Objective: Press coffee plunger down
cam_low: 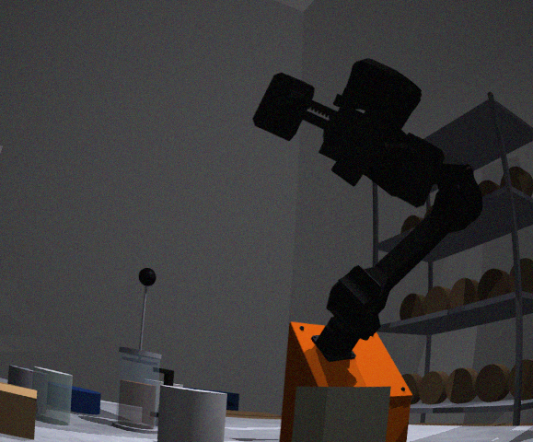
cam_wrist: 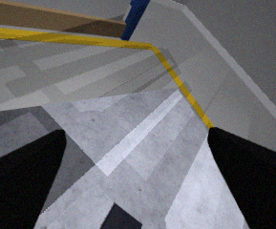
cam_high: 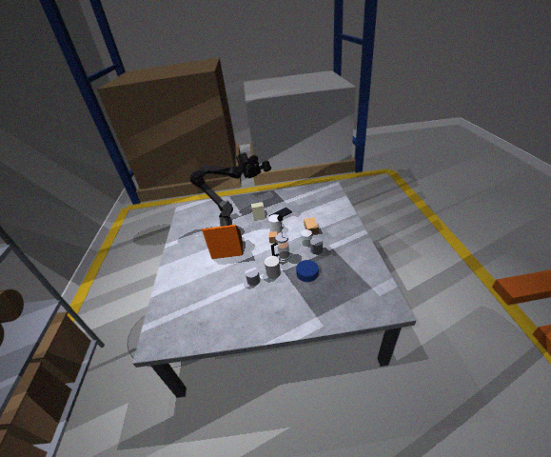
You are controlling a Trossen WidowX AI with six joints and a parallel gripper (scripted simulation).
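Right now the coffee press is 5 cm behind my gripper tip, 52 cm to the right of it and 17 cm below it. The rest, counted from my gripper tip: tan block 19 cm ahead, 34 cm to the right, 28 cm below; blue disc 5 cm ahead, 69 cm to the right, 29 cm below; cream box 10 cm behind, 9 cm to the right, 25 cm below.
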